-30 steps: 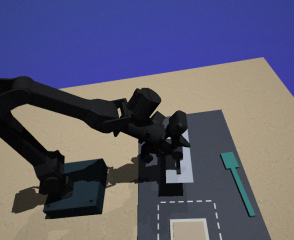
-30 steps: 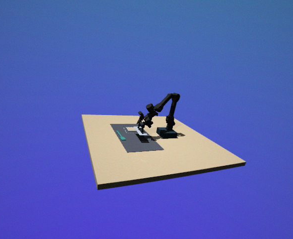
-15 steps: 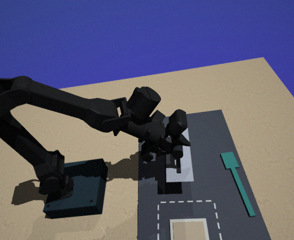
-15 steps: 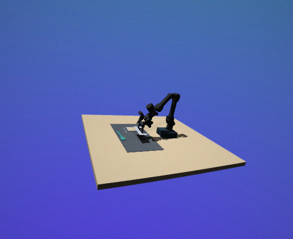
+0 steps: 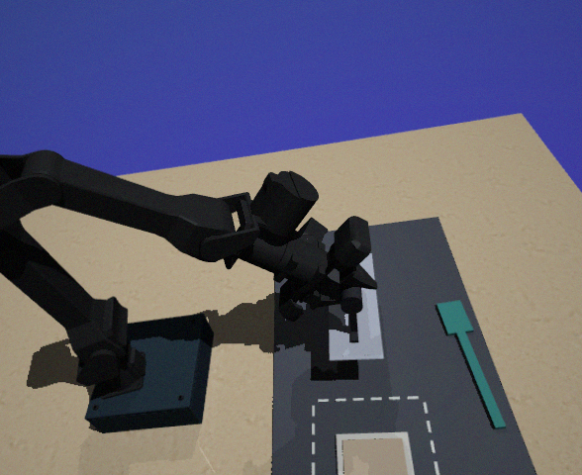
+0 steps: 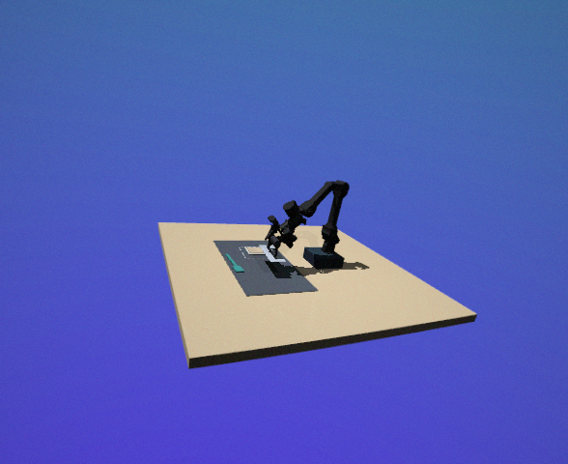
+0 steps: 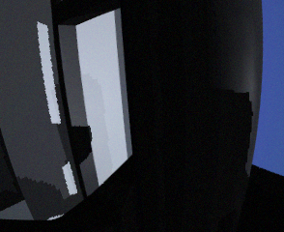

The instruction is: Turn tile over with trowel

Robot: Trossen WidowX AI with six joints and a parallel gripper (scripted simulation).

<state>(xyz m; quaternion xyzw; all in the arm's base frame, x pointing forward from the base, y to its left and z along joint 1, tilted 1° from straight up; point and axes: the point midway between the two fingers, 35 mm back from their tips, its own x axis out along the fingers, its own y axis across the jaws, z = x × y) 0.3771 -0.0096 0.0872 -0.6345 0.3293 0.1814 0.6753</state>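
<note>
The teal trowel lies 130 mm below my gripper tip, 130 mm ahead of it and 50 mm to the right of it. From my gripper tip the other things lie so: tile 190 mm to the right, 130 mm below, 60 mm behind; dark mat 150 mm below, 50 mm to the right, 10 mm behind.
</note>
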